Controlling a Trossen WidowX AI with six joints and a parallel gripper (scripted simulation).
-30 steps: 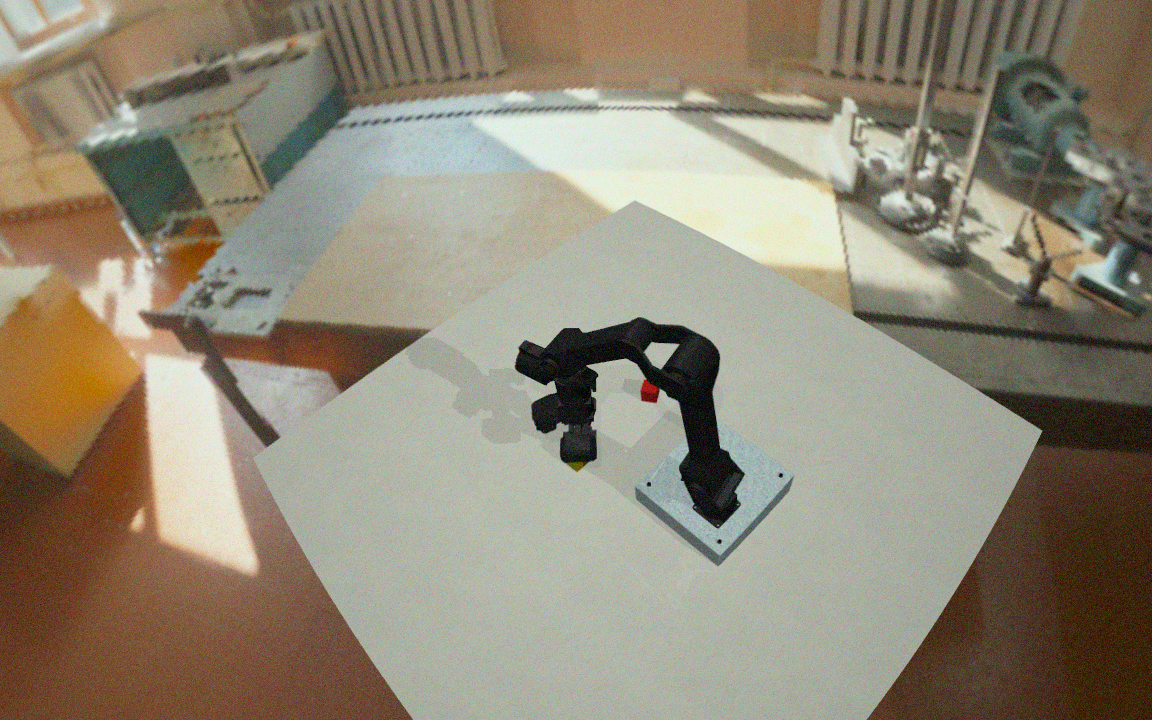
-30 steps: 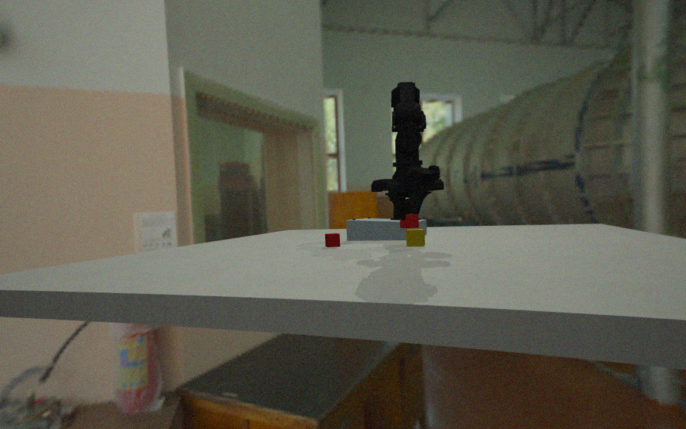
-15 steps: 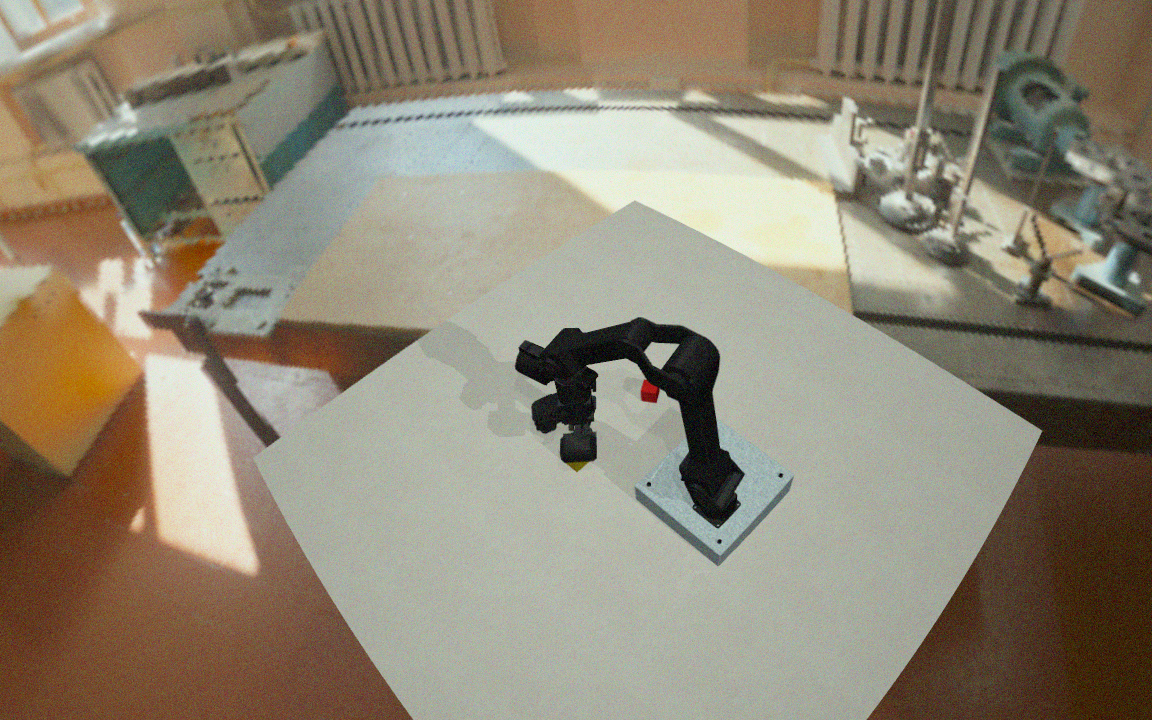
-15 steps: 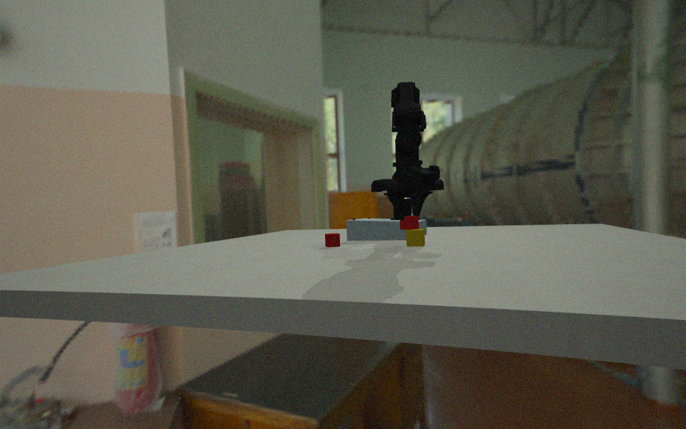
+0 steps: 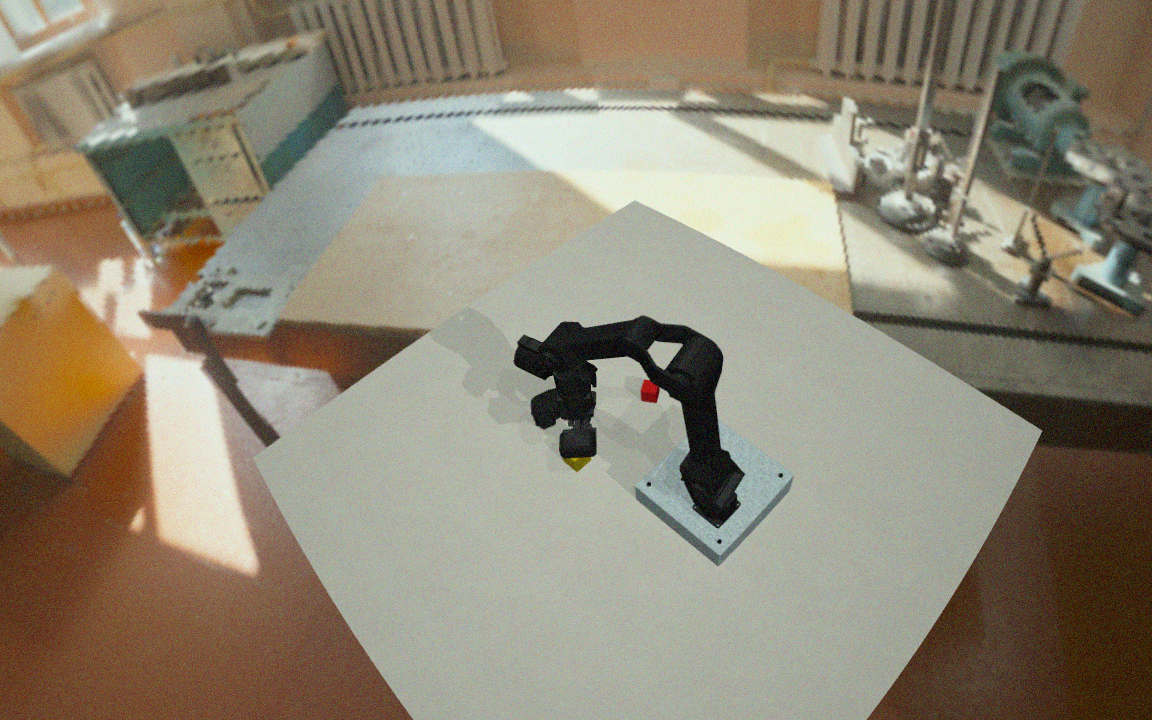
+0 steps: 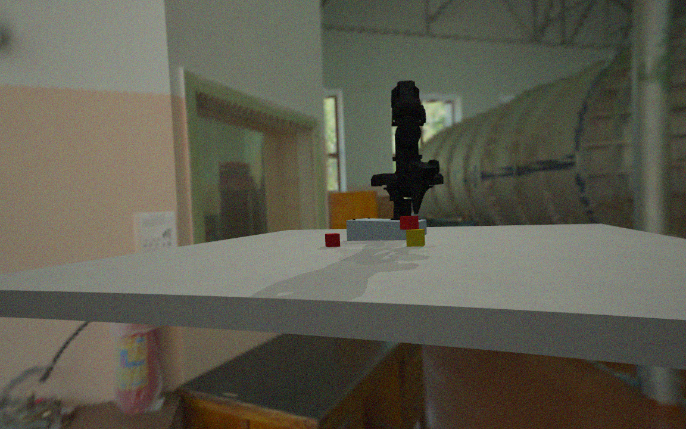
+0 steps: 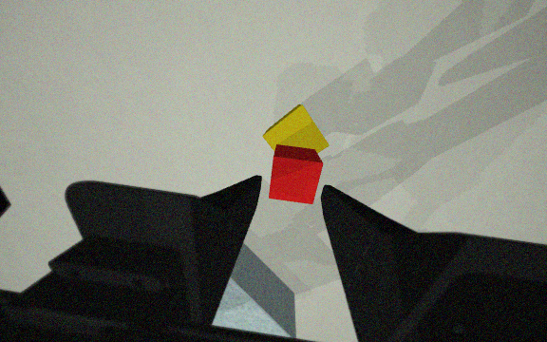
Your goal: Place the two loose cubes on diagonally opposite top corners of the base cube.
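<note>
Now: gripper tip 2 cm short of the yellow base cube, 2 cm to the right of it and 6 cm above it.
</note>
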